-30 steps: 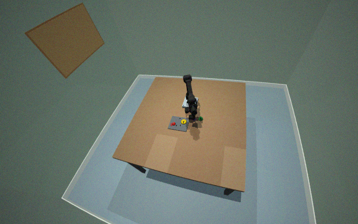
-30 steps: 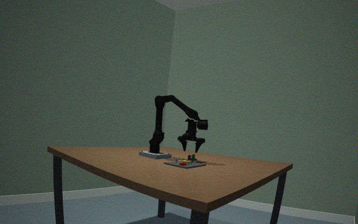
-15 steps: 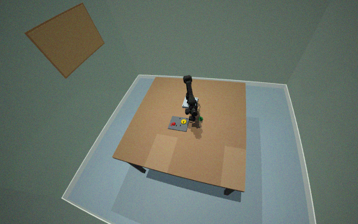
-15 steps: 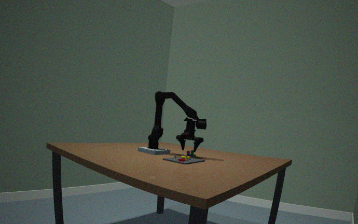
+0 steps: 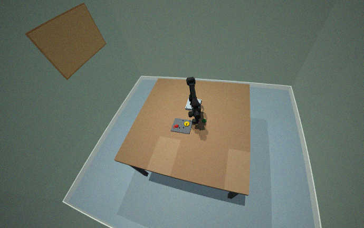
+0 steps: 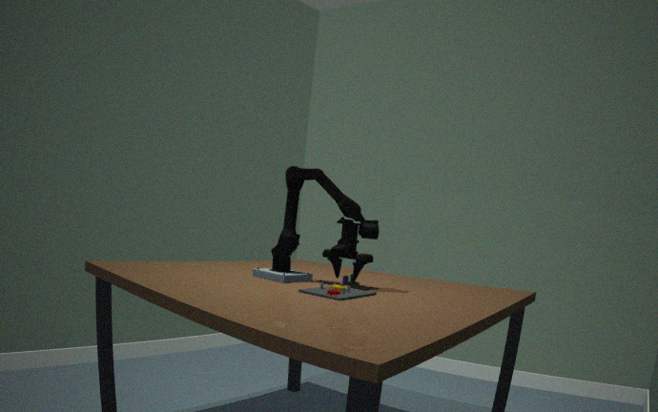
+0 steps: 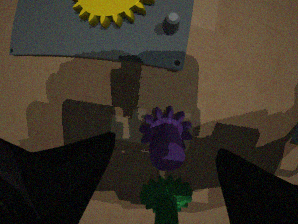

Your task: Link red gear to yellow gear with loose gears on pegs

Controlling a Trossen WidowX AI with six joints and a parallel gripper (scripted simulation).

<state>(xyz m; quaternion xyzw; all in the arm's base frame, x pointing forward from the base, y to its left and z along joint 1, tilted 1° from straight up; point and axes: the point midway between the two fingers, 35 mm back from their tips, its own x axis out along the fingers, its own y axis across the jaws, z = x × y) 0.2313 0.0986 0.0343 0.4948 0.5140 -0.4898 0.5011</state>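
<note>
My gripper tip is now 210 mm to the left of the red gear, 100 mm short of it and 10 mm above it. Also, from my gripper tip: green gear (70 mm to the left, 20 mm behind, 10 mm below); yellow gear (100 mm to the right, 60 mm ahead, 10 mm below); purple gear (10 mm below).
</note>
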